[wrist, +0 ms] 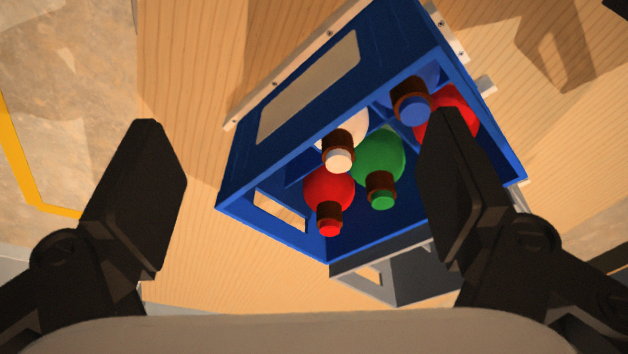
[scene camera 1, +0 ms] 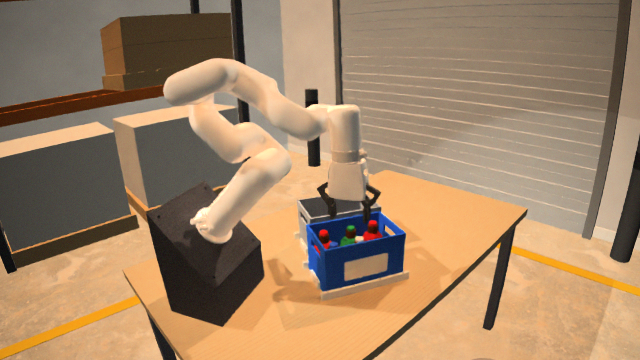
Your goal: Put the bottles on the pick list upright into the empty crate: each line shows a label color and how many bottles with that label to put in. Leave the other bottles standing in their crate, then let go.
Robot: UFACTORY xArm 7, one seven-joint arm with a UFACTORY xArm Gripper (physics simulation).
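Pixels of known places: gripper, fingertip midpoint: (wrist: 297, 145) (scene camera 1: 349, 219); arm's base, origin of the base link: (scene camera 1: 213, 226).
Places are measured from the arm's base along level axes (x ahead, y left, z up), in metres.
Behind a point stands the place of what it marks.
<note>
A blue crate (scene camera 1: 334, 270) @(x 0.172, y -0.325, z -0.140 m) (wrist: 400, 40) @(x 0.166, y -0.322, z -0.103 m) holds upright bottles. One red bottle (scene camera 1: 372, 231) @(x 0.393, y -0.340, z -0.103 m) (wrist: 329, 192) @(x 0.383, y -0.337, z -0.119 m) stands near the right end in the scene view, beside a white-capped bottle (scene camera 1: 359, 239) @(x 0.284, y -0.349, z -0.079 m) (wrist: 338, 160) @(x 0.281, y -0.349, z -0.076 m). A green bottle (scene camera 1: 350, 234) @(x 0.326, y -0.292, z -0.096 m) (wrist: 381, 155) @(x 0.312, y -0.289, z -0.124 m) is in the middle. Another red bottle (scene camera 1: 324, 236) @(x 0.256, y -0.235, z -0.086 m) (wrist: 462, 112) @(x 0.237, y -0.225, z -0.124 m) and a blue-capped bottle (scene camera 1: 334, 244) @(x 0.216, y -0.299, z -0.078 m) (wrist: 415, 110) @(x 0.211, y -0.297, z -0.076 m) stand at the other end. A grey crate (scene camera 1: 301, 216) @(x 0.392, y -0.037, z -0.117 m) (wrist: 425, 277) @(x 0.571, y -0.127, z -0.102 m) is behind the blue one, partly hidden; no bottle shows in its visible part. My gripper (scene camera 1: 350, 216) @(x 0.135, y -0.400, z 0.067 m) (wrist: 297, 145) @(x 0.135, y -0.400, z 0.067 m) is open and empty above the crates. No pick list is readable.
Both crates stand on the wooden table (scene camera 1: 450, 215) @(x 0.934, y -0.475, z -0.239 m) (wrist: 195, 240) @(x 0.756, y -0.582, z -0.239 m). Pale strips (scene camera 1: 365, 286) @(x 0.245, y -0.395, z -0.222 m) (wrist: 300, 62) @(x 0.257, y -0.395, z -0.209 m) edge the blue crate's base. The black robot pedestal (scene camera 1: 210, 270) @(x -0.109, y -0.097, z -0.067 m) stands at the left of the table. Shelving and large boxes (scene camera 1: 60, 185) are farther back.
</note>
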